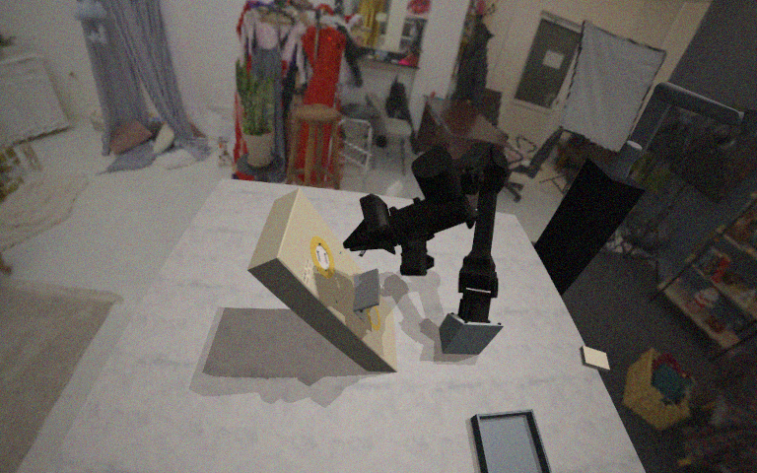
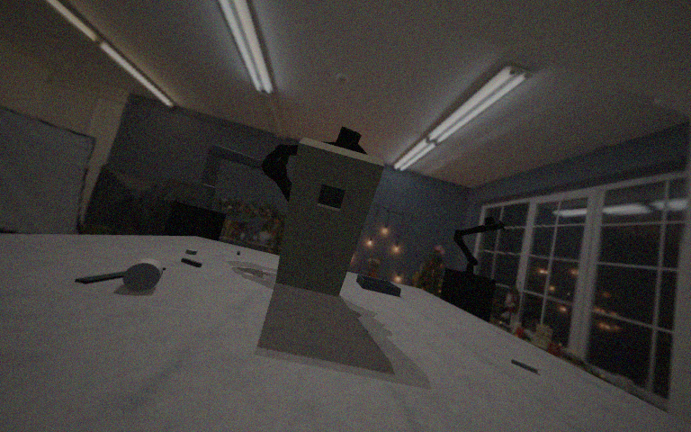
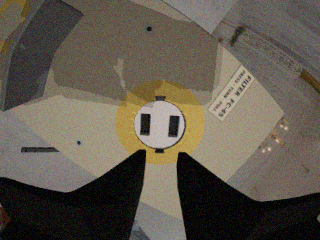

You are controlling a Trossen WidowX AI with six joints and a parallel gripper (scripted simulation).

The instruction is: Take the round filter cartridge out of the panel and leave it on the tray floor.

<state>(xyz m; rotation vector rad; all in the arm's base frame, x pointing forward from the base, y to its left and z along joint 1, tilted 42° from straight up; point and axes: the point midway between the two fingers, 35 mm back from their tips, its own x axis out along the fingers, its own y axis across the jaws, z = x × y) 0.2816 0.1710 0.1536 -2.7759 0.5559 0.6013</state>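
Now: the round white filter cartridge 50 mm ahead of my gripper tip and 40 mm below it. Also, from my gripper tip: grey flap: 50 mm behind, 130 mm below; then tray: 410 mm behind, 250 mm to the left, 290 mm below.
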